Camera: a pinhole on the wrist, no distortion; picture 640 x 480 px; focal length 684.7 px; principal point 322.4 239.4 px. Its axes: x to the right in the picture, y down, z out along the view. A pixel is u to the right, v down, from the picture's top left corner.
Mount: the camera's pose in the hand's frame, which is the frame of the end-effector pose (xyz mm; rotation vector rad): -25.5 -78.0 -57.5 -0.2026 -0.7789 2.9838
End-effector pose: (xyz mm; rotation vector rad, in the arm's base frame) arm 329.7 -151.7 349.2 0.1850 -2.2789 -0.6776
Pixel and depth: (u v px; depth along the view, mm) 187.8 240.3 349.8
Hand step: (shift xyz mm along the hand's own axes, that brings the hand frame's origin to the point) -6.2 -253.0 252.5
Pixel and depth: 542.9 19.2 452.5
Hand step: -230.5 -157.7 388.4
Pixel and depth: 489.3 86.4 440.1
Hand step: -191.5 -196.0 358.9
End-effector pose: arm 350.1 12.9 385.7 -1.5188 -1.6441 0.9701
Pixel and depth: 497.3 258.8 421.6
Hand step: -191.1 -283.2 288.9
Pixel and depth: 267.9 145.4 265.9
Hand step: -41.0 -176.4 192.6
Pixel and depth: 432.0 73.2 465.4
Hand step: -162.3 -198.2 391.7
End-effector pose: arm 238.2 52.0 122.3 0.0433 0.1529 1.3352
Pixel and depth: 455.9 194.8 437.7
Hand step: -170.5 -257.5 325.1
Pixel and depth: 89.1 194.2 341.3
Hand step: 42.4 -232.8 261.8
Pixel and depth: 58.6 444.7 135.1
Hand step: 6.5 -182.9 45.4
